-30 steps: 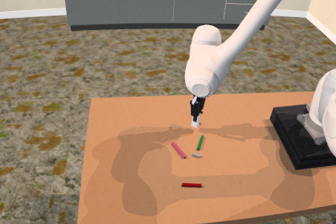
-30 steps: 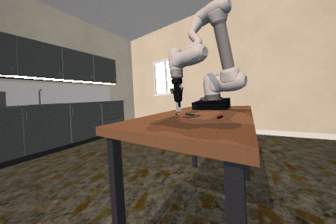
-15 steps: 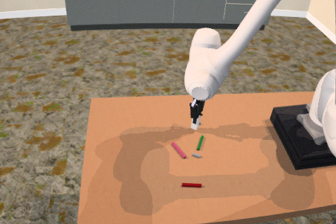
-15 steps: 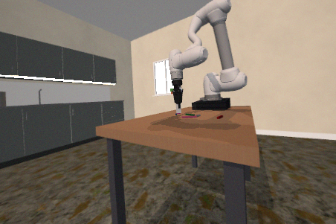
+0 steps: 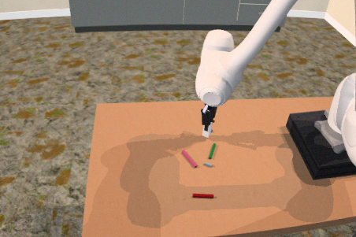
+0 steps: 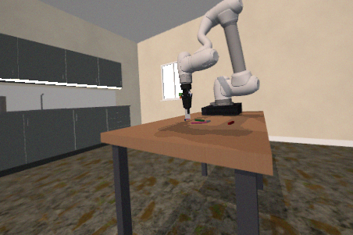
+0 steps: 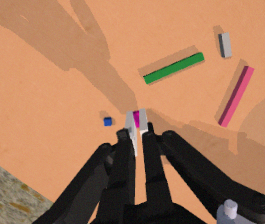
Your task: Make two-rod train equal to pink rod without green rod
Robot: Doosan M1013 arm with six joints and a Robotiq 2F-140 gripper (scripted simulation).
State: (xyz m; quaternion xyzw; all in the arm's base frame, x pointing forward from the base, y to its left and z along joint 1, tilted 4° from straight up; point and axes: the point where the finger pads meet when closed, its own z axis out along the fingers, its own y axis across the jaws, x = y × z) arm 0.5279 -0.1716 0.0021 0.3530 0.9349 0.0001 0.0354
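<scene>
The magenta rod is 30 mm below my hand. Round my hand: blue rod: 30 mm behind, 30 mm to the right, 40 mm below; then green rod: 80 mm to the left, 40 mm below; then pink rod: 100 mm ahead, 100 mm to the left, 40 mm below.
</scene>
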